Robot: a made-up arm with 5 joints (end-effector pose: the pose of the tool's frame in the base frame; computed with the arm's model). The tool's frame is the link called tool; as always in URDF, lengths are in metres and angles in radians.
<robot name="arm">
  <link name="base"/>
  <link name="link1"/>
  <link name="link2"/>
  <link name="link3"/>
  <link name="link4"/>
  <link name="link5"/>
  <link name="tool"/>
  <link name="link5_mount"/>
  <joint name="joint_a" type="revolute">
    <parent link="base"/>
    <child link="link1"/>
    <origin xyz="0 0 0.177" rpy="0 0 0"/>
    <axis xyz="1 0 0"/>
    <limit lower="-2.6" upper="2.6"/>
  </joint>
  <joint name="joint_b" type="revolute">
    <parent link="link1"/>
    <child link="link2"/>
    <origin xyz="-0.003 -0.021 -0.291" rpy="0 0 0"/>
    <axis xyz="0 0 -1"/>
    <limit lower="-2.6" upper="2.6"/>
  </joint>
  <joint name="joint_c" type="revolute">
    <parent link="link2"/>
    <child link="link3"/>
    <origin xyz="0.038 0.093 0.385" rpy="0 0 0"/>
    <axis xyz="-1 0 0"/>
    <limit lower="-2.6" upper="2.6"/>
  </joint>
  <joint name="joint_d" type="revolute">
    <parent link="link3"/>
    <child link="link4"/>
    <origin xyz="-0.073 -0.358 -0.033" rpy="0 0 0"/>
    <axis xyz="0 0 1"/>
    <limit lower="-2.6" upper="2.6"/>
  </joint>
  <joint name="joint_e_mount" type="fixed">
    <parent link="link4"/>
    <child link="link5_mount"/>
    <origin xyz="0.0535 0.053 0.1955" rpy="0 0 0"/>
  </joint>
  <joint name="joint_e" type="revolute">
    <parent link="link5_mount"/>
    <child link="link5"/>
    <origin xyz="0.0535 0.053 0.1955" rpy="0 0 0"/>
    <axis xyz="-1 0 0"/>
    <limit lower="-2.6" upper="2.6"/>
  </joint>
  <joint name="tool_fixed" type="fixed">
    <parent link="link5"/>
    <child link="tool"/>
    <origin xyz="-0.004 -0.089 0.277" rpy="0 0 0"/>
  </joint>
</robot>
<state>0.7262 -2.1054 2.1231 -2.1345 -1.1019</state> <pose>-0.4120 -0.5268 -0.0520 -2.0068 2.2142 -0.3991</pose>
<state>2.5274 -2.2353 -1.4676 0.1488 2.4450</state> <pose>0.0730 -0.1160 0.1117 0.9428 -2.3812 -0.5264</pose>
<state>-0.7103 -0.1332 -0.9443 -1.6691 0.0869</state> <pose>0.0860 -0.4805 0.7141 0.0257 0.3334 -1.5553</pose>
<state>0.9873 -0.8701 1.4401 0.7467 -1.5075</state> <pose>-0.1465 -0.2843 0.7357 0.6098 0.2165 1.1540</pose>
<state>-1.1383 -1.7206 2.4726 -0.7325 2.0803</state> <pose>-0.4300 0.0405 -0.0479 0.7234 2.2575 0.6926</pose>
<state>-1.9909 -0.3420 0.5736 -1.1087 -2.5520</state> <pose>0.1073 0.4566 0.2239 0.0884 -0.3157 0.7719</pose>
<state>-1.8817 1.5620 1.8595 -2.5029 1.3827</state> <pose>0.7695 0.6366 0.0901 -0.6908 1.0801 0.9572</pose>
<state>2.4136 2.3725 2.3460 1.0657 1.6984</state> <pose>0.5398 0.1737 0.2069 0.6438 -0.5936 2.5074</pose>
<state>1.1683 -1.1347 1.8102 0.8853 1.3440</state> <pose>-0.6487 -0.0196 0.1954 -2.1851 -1.4300 0.1866</pose>
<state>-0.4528 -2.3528 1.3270 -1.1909 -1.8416</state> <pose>-0.0315 0.0745 0.8429 1.2889 0.3650 1.8182</pose>
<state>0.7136 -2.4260 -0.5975 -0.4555 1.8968</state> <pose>-0.0833 -0.0538 0.6065 -0.6472 -1.7035 1.2080</pose>
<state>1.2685 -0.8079 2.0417 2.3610 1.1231</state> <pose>-0.8263 -0.1910 0.5588 -1.8634 -0.8209 2.2941</pose>
